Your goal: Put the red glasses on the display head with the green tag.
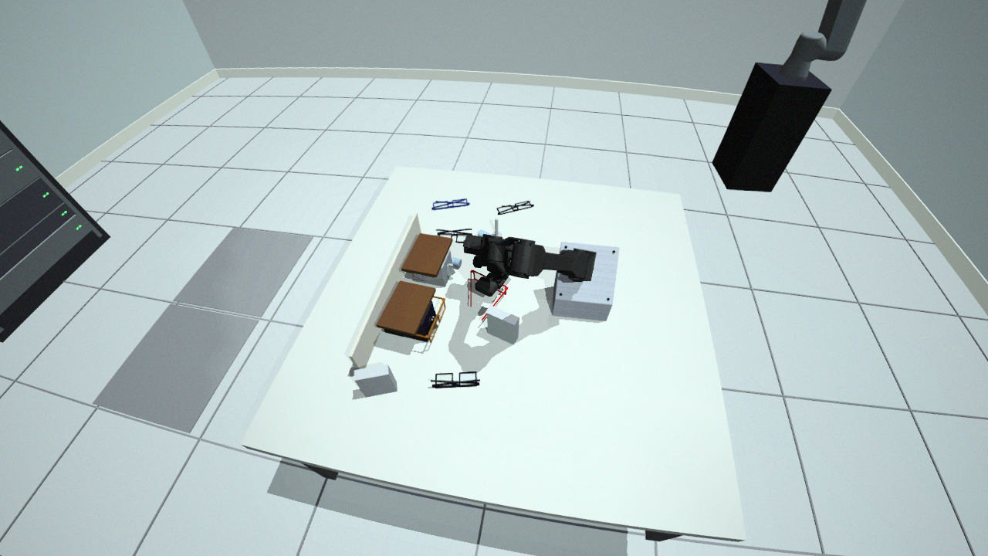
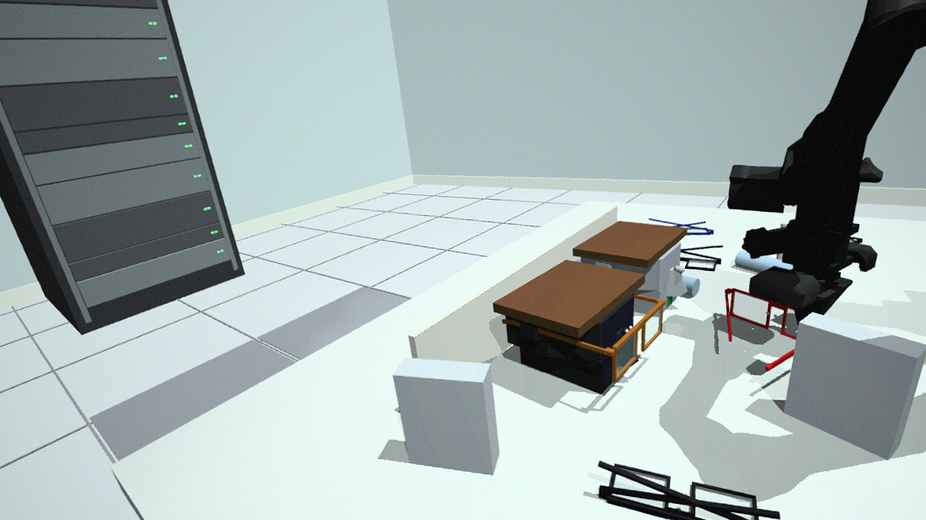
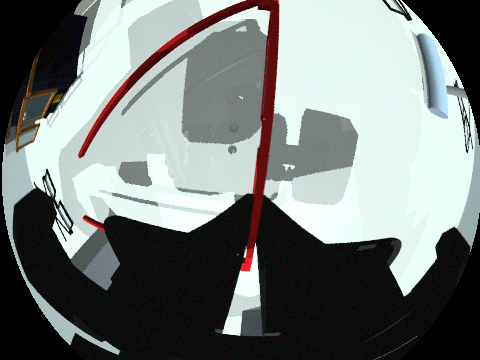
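My gripper tip is now 27 cm to the left of the grey post, 2 cm short of it and 1 cm below it. Also, from my gripper tip: black head 24 cm ahead, 16 cm to the left, 4 cm above; then light grey head 21 cm ahead, 6 cm to the right, 4 cm above; then low wall 35 cm ahead, 4 cm above, 3 cm to the left.
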